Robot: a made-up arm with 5 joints.
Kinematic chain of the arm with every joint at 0, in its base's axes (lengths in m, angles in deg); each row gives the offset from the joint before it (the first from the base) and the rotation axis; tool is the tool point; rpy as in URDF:
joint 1: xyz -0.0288 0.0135 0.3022 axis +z
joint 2: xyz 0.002 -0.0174 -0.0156 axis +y
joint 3: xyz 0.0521 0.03 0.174 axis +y
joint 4: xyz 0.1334 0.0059 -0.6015 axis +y
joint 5: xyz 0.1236 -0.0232 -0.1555 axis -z
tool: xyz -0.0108 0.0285 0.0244 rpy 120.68 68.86 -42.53
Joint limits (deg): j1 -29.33..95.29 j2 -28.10..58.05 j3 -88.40..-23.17 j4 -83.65..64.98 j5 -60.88..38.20
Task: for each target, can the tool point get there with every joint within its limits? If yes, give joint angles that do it. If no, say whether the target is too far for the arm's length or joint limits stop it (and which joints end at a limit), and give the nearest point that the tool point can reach.
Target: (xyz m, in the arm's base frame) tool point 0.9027 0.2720 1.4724
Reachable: no: too far | nearest point 0.5237 0.1668 0.9889 | short by 0.623 m
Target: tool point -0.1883 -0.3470 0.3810
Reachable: no: joint limits stop it (at a limit: joint 1, joint 2, joint 3, joint 4, joint 5) | nearest point 0.4346 -0.2189 0.3789 | short by 0.636 m
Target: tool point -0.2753 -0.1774 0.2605
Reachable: no: joint limits stop it (at a limit: joint 2, joint 3, joint 4, joint 5) | nearest point -0.1889 -0.1105 -0.3049 | short by 0.576 m
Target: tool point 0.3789 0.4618 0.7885
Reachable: yes | joints 45.31 -12.01 -79.01 -50.07 12.24
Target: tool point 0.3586 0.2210 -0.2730
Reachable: yes | joints 25.97 21.62 -38.33 46.36 -24.10
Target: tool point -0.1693 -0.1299 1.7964
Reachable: no: too far | nearest point 0.2951 -0.1405 1.0175 | short by 0.907 m
